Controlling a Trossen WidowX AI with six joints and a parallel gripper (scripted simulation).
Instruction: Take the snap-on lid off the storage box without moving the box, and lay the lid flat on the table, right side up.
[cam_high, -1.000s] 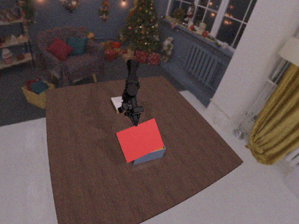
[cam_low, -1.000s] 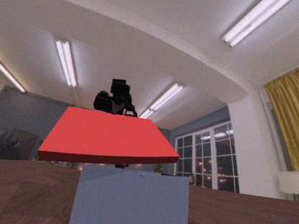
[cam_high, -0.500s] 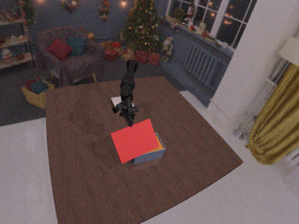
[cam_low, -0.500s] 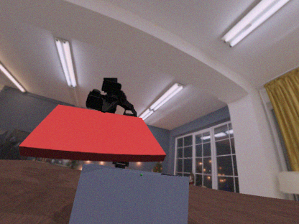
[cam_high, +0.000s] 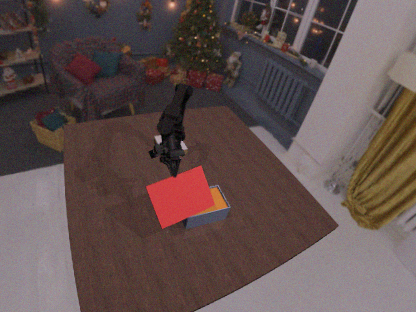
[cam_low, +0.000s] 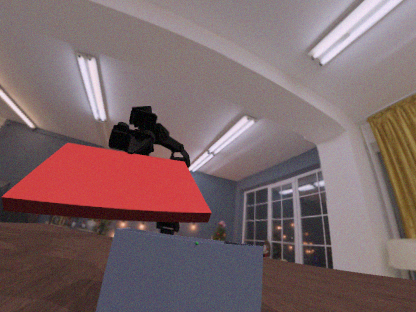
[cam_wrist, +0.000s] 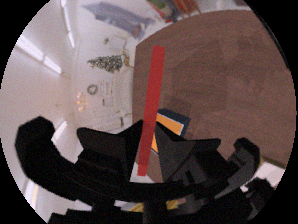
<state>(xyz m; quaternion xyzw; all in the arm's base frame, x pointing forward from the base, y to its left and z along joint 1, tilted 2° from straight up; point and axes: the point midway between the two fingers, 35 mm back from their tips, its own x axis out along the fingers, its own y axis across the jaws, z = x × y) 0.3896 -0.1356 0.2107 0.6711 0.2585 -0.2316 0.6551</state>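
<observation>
The red lid is 60 mm ahead of my gripper tip, 20 mm to the left of it and 50 mm below it. From my gripper tip the other things lie so: blue storage box: 40 mm ahead, 140 mm to the left, 180 mm below.
</observation>
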